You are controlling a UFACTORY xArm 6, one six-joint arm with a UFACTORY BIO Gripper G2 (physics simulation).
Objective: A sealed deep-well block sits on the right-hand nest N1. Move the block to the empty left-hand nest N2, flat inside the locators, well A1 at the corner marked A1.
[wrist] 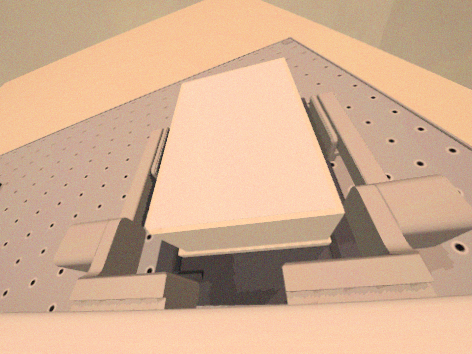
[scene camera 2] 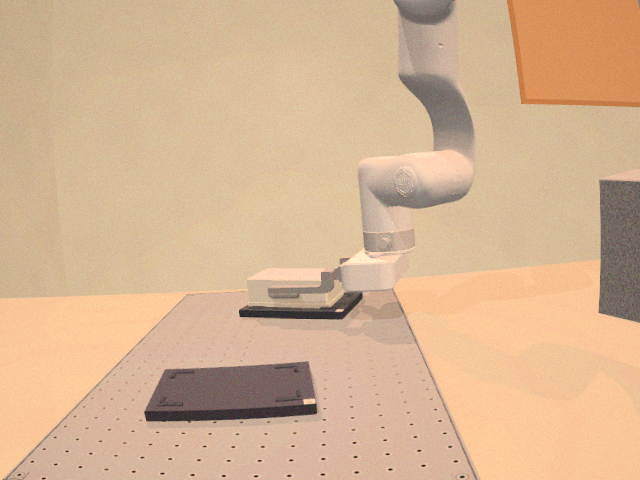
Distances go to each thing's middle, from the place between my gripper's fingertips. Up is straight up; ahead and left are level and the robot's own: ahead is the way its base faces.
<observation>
My hand is 20 mm past the sealed deep-well block [scene camera 2: 258, 285] and 10 mm to the right of it. Round my hand: black nest N2 [scene camera 2: 273, 390]: 70 mm ahead, 350 mm to the left, 30 mm below; then black nest N1 [scene camera 2: 349, 300]: 30 mm behind, 10 mm to the left, 30 mm below.
</observation>
